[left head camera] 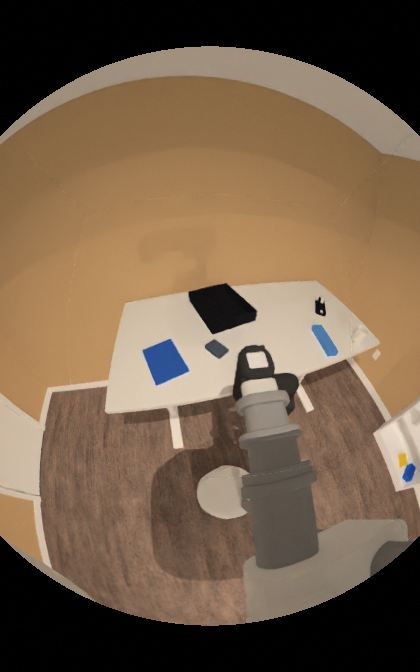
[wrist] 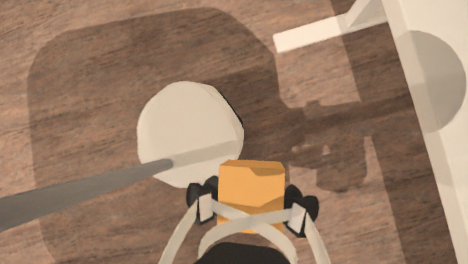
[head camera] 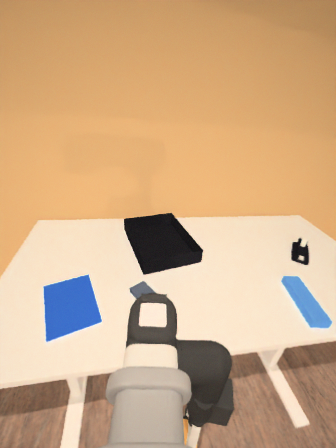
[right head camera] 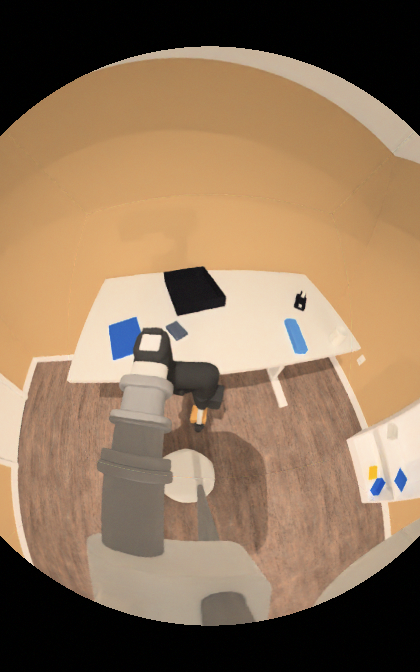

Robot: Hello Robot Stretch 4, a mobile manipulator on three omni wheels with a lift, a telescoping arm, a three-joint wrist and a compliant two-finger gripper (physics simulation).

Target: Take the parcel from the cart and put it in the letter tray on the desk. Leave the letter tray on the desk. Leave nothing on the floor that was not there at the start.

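Frame: origin at the robot's base, x ahead, y left, z up, level; centimetres.
Seen in the pictures: gripper, between the fingertips: [wrist: 251, 195]; robot's base, origin of its link: [wrist: 197, 135].
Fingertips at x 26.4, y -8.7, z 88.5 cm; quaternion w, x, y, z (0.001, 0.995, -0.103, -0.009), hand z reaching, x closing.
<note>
Pixels of each thing's top centre, then the offset from my fingertips to it. Level surfaces: height alone.
- orange parcel, centre of its top: [wrist: 250, 200] [head camera: 184, 434] dx +0.2, dy +0.8, dz +5.1 cm
- black letter tray, centre of its top: [head camera: 160, 233] dx +66.5, dy +7.2, dz +10.0 cm
- white desk, height of its surface: dz +3.7 cm
- blue sheet-like item, centre of its top: [head camera: 70, 302] dx +31.9, dy +35.0, dz +4.5 cm
- small dark blue-grey item, centre of its top: [head camera: 144, 292] dx +36.3, dy +11.9, dz +5.5 cm
- light blue block, centre of its top: [head camera: 305, 296] dx +36.3, dy -44.3, dz +6.7 cm
- black item, centre of its top: [head camera: 305, 241] dx +65.0, dy -58.9, dz +10.7 cm
The orange parcel [wrist: 251, 187] [right head camera: 196, 415] is held between the two fingertips of my gripper [wrist: 251, 195] in the wrist view. The gripper is shut on it, above the floor and in front of the desk's near edge. In the head camera view the arm hides most of the parcel and the fingers. The black letter tray [head camera: 162, 244] [left head camera: 222, 307] [right head camera: 194, 291] lies at the back of the white desk [head camera: 240, 300] [left head camera: 285, 300] [right head camera: 260, 320], beyond the gripper. Its inside shows dark, with no object visible in it.
On the desk are a blue sheet-like item [head camera: 71, 307], a small dark blue-grey item [head camera: 142, 289], a light blue block [head camera: 306, 302], a black item [head camera: 300, 251] and a pale item [right head camera: 339, 335] by the right end. A white shelf unit [right head camera: 356, 465] stands at right. The robot's round base part [wrist: 187, 130] is beside the gripper.
</note>
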